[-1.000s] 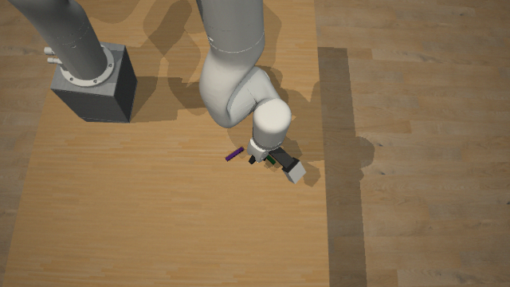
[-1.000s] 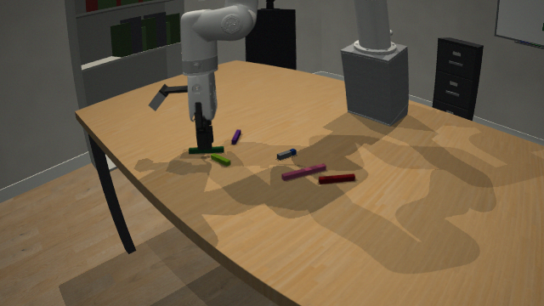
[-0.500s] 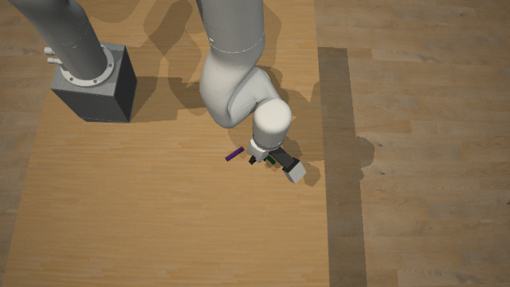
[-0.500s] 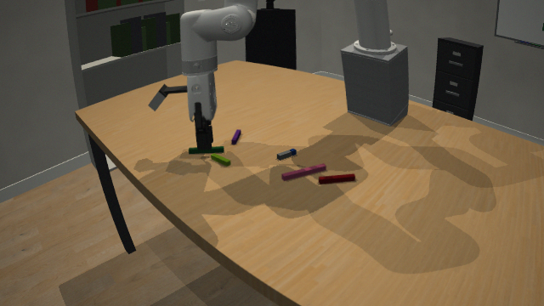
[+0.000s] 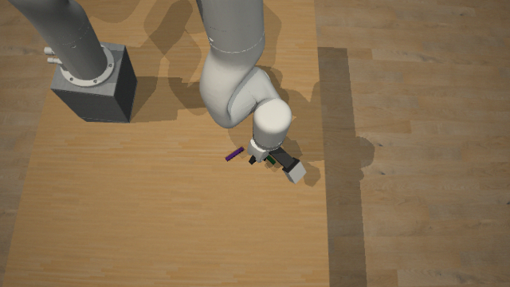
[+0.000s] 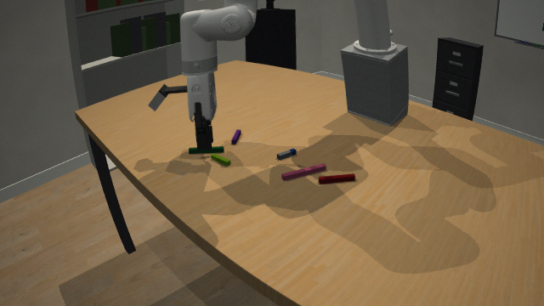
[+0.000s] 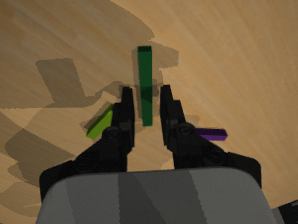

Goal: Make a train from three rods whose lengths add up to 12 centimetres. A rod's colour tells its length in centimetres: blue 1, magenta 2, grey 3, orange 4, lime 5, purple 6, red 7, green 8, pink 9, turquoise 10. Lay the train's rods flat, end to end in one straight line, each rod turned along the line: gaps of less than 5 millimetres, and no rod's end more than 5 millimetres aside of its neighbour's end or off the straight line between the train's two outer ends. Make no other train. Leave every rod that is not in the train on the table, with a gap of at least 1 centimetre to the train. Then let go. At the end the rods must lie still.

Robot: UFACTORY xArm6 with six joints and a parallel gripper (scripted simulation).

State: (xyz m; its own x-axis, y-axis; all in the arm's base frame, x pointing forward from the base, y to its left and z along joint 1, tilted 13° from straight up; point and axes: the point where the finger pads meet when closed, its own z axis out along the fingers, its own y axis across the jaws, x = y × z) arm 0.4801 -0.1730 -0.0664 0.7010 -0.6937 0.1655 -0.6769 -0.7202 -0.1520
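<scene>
The green rod is 3 cm below my hand. From my hand the other things lie so: purple rod 9 cm behind, 3 cm below; then grey rod 14 cm to the left, 9 cm behind, 3 cm below; then lime rod 6 cm to the left, 3 cm below, 1 cm ahead.
</scene>
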